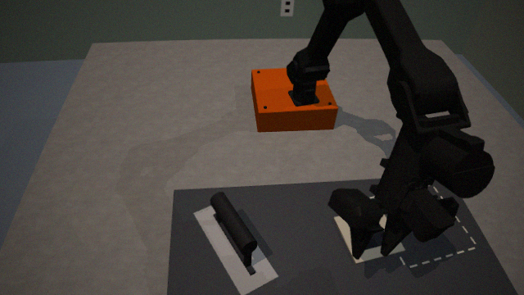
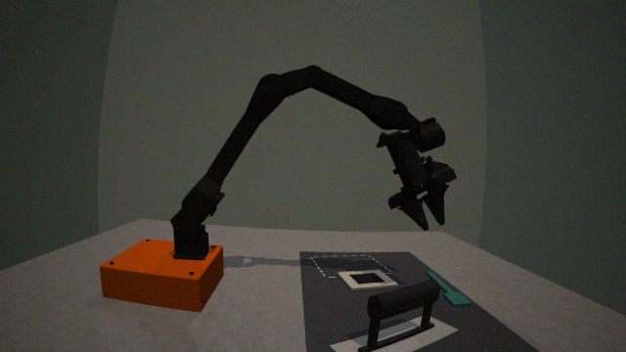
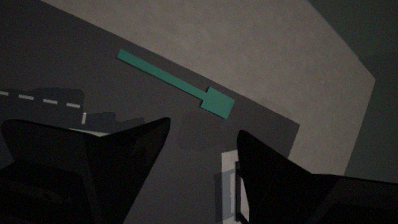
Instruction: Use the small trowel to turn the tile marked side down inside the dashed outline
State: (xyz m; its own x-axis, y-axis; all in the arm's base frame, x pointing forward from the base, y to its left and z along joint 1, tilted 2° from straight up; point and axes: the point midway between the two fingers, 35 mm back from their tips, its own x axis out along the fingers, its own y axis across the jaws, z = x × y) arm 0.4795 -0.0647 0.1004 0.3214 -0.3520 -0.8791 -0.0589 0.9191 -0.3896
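The trowel is 170 mm behind my gripper tip, 180 mm to the right of it and 100 mm below it. Also, from my gripper tip: tile: 110 mm behind, 90 mm to the left, 140 mm below; flat teal strip: 40 mm ahead, 20 mm to the right, 140 mm below; dark mat: 90 mm behind, 20 mm to the left, 160 mm below.
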